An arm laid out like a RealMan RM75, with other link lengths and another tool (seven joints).
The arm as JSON. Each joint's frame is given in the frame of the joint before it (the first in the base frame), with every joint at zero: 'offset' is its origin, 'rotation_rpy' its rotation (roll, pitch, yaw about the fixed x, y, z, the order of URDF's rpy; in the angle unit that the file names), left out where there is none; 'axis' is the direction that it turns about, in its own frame. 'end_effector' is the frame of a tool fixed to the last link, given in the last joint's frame.
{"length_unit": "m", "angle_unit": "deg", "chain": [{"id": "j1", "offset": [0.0, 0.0, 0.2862], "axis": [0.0, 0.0, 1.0]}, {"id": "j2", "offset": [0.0, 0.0, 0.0], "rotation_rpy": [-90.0, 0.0, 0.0], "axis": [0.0, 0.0, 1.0]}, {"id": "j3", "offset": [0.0, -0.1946, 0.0], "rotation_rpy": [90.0, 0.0, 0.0], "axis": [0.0, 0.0, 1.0]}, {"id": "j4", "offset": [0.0, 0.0, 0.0], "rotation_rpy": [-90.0, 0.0, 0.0], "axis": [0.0, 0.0, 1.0]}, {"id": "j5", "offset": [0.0, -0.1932, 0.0], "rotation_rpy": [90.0, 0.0, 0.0], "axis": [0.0, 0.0, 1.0]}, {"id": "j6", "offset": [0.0, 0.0, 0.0], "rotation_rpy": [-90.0, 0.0, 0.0], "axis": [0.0, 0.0, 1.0]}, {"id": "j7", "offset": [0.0, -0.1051, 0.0], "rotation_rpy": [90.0, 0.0, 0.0], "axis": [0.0, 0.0, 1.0]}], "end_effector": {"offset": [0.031, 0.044, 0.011], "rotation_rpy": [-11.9, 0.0, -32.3]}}
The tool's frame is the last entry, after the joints.
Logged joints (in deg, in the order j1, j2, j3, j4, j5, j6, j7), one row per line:
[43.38, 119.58, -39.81, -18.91, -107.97, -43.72, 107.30]
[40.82, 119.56, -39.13, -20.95, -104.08, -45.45, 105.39]
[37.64, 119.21, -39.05, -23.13, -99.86, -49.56, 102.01]
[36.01, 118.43, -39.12, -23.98, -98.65, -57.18, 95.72]
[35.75, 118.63, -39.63, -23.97, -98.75, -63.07, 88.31]
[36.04, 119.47, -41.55, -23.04, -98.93, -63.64, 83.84]
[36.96, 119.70, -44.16, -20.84, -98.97, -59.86, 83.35]
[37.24, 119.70, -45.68, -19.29, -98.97, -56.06, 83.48]
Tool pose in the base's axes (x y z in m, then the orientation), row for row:
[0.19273, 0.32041, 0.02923, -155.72, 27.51, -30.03]
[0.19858, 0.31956, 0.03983, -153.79, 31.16, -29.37]
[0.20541, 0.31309, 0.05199, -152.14, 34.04, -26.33]
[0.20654, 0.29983, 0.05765, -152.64, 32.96, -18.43]
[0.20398, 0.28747, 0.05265, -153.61, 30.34, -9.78]
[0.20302, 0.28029, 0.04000, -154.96, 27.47, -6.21]
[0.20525, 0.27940, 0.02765, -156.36, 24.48, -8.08]
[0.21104, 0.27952, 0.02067, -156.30, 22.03, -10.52]
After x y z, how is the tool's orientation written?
As angles about the fixed x, y, z axes (roll, pitch, yaw), in degrees.
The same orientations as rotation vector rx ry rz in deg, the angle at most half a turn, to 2 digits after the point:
[-140.51, 45.73, 26.67]
[-137.21, 45.64, 30.41]
[-135.76, 42.82, 34.29]
[-140.49, 33.30, 36.44]
[-145.92, 21.88, 36.84]
[-149.39, 16.26, 34.82]
[-151.17, 17.60, 30.66]
[-151.19, 20.17, 26.61]

